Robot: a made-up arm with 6 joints.
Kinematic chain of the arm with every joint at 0, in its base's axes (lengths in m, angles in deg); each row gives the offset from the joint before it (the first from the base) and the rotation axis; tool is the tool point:
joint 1: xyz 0 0 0.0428 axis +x
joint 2: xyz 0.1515 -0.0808 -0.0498 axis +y
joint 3: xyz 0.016 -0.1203 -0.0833 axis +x
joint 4: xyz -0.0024 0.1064 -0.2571 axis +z
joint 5: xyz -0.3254 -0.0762 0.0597 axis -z
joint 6: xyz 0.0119 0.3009 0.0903 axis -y
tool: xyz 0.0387 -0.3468 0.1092
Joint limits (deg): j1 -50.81..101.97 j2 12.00..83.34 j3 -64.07..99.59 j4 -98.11..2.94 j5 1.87..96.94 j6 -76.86..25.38
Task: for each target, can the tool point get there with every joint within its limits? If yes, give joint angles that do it. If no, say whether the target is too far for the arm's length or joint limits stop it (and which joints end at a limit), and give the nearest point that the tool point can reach.
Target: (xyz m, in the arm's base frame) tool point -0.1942 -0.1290 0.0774
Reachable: yes | joints 83.38 67.00 -25.90 -60.61 54.81 -41.52
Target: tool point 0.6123 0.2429 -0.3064
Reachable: no: joint limits stop it (at a limit: joint 1, joint 2, joint 3, joint 4, joint 5, joint 6) | nearest point 0.5406 0.0603 -0.2406 | short by 0.207 m
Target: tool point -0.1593 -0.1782 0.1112
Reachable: yes | joints -12.84 27.71 5.26 -7.29 25.02 6.28
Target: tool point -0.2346 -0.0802 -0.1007
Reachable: yes | joints 16.26 32.89 -33.89 -49.16 34.62 -68.80
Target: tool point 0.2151 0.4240 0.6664
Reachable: no: joint limits stop it (at a limit: joint 1, joint 3, joint 4, joint 5) | nearest point 0.1895 0.2087 0.4383 | short by 0.315 m
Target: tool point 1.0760 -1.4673 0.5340
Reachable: no: too far | nearest point 0.4149 -0.3721 0.1674 | short by 1.331 m
